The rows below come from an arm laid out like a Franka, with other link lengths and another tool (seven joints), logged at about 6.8 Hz.
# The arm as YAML. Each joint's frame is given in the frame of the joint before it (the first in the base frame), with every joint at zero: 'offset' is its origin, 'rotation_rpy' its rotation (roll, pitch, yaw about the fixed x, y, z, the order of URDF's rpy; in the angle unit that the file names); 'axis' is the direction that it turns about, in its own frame. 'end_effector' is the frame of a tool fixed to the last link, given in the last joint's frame.
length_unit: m
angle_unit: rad
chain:
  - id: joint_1
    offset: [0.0, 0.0, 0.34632]
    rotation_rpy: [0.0, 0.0, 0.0]
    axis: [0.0, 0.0, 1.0]
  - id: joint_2
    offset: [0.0, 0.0, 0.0]
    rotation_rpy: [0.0, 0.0, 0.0]
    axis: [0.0, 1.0, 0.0]
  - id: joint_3
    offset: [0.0, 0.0, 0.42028]
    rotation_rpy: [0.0, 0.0, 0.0]
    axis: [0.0, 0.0, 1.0]
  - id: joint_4
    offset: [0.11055, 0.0, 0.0]
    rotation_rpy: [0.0, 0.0, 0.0]
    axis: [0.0, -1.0, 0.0]
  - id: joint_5
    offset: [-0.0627, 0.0, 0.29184]
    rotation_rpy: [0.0, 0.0, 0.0]
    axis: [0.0, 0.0, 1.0]
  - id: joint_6
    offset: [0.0, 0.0, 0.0]
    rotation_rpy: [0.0, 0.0, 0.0]
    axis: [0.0, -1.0, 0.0]
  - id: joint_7
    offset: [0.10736, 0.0, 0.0]
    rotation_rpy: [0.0, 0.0, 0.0]
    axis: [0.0, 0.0, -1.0]
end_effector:
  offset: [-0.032, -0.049, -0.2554]
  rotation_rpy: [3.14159, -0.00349, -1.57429]
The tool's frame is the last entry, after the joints.
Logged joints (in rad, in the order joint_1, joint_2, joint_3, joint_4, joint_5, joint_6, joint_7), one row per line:
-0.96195 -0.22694 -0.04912 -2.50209 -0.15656 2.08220 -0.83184
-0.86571 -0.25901 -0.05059 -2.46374 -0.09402 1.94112 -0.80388
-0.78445 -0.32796 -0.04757 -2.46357 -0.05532 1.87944 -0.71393
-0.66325 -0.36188 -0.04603 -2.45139 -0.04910 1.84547 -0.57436
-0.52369 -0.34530 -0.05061 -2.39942 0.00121 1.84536 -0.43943
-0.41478 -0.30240 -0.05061 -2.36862 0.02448 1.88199 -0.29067
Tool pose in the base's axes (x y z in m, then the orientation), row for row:
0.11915 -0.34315 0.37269 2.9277 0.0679 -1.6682
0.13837 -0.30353 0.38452 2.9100 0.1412 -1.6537
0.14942 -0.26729 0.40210 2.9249 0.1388 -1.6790
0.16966 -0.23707 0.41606 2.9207 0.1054 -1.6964
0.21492 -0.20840 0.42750 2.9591 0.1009 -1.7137
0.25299 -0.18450 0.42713 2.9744 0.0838 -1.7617
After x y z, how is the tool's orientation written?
As angles about the fixed x, y, z axes (roll, pitch, yaw), in radians.
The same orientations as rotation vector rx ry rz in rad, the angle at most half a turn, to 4 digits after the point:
2.0455 -2.2386 -0.3103
2.0917 -2.2355 -0.4086
2.0710 -2.2734 -0.3917
2.0326 -2.2784 -0.3605
2.0291 -2.3202 -0.3151
1.9732 -2.3740 -0.2819

